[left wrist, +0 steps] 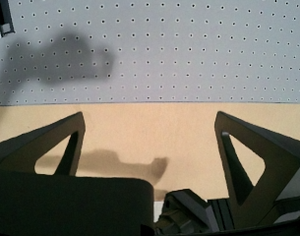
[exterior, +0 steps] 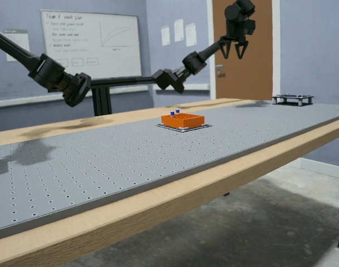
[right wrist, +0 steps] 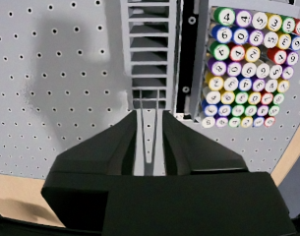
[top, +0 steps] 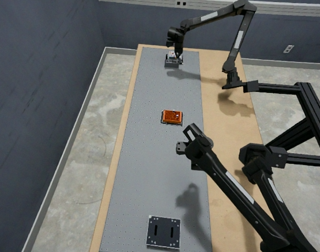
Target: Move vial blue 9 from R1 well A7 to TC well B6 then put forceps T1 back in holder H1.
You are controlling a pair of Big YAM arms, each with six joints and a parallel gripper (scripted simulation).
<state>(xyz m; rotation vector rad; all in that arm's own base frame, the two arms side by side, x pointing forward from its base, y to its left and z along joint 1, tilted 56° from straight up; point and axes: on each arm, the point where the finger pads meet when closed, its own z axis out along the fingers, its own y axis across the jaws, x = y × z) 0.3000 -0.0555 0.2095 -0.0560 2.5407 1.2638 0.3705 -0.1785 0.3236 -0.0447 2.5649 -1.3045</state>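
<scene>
Now: the grey holder H1 90 mm below my right hand and 40 mm ahead of it. From my right hand the other things lie so: orange tube carrier (560 mm to the left, 80 mm below, 50 mm ahead).
</scene>
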